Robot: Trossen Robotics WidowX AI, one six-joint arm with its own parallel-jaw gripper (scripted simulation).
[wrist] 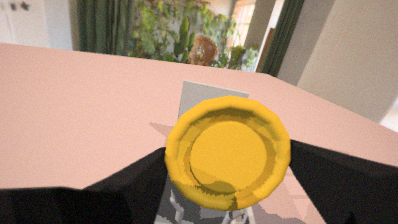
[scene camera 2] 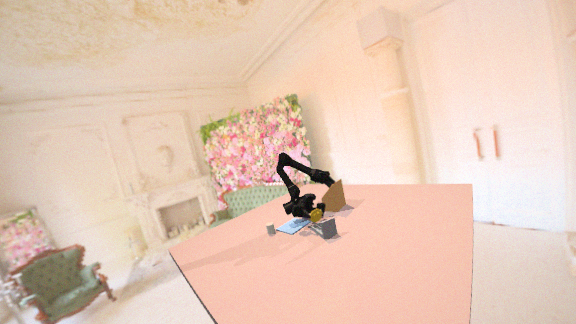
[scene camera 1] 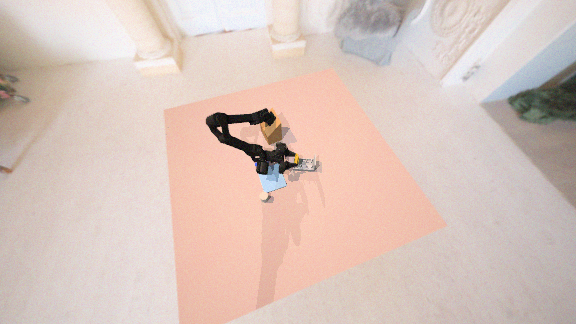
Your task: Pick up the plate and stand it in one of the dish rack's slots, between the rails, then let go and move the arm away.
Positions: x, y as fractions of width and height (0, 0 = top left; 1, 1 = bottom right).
Note:
The gripper (wrist: 0.57, 0.67) carries a yellow plate (wrist: 0.58, 0.68).

